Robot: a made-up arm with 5 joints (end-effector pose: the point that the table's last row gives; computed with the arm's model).
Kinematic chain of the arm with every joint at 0, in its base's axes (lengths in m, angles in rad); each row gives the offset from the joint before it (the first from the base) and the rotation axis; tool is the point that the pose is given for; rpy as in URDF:
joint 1: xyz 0.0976 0 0.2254 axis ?
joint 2: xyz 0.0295 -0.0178 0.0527 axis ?
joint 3: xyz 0.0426 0 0.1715 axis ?
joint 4: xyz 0.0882 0 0.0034 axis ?
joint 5: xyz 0.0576 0.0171 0 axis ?
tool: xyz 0 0 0 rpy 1.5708 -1.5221 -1.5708
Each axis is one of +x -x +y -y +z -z.
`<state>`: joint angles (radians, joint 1 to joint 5).
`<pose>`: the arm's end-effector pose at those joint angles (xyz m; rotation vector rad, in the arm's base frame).
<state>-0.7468 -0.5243 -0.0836 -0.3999 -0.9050</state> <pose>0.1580 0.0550 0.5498 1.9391 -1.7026 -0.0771</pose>
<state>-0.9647 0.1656 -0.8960 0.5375 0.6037</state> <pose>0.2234 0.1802 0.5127 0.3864 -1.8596 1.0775</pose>
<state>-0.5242 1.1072 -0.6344 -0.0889 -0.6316</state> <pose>0.3883 0.1673 0.2580 0.6730 -0.9790 -0.1373</pose>
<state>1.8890 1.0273 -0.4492 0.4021 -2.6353</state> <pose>0.0012 -0.2905 0.2371 -0.2582 0.6151 1.6549</pose>
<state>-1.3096 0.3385 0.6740 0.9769 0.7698</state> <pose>0.1377 0.1475 0.3001 -0.1447 0.4776 1.9962</pose>
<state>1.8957 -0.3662 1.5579 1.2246 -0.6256</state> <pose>0.0968 -0.0003 0.3346 0.6382 0.9118 -2.3736</pose>
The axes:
joint 1: -z
joint 2: +y
joint 3: +y
joint 4: +y
joint 5: -x

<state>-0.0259 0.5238 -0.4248 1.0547 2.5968</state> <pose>0.3611 0.0061 0.3473 -0.5303 -0.1697 2.5260</pose>
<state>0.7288 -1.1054 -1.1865 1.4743 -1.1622</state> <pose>0.0031 0.0834 0.4992 0.6179 -2.5136 -0.8443</pose>
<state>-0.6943 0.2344 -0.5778 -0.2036 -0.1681</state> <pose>0.2839 0.1542 0.4979 0.9375 -1.9135 0.2831</pose>
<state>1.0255 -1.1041 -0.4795 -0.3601 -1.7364</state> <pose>0.0296 0.1108 0.5351 -1.1228 2.8127 -0.5635</pose>
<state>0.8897 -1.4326 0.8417 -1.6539 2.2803</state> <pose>0.0347 0.0765 0.4409 2.5575 0.0259 0.5571</pose>
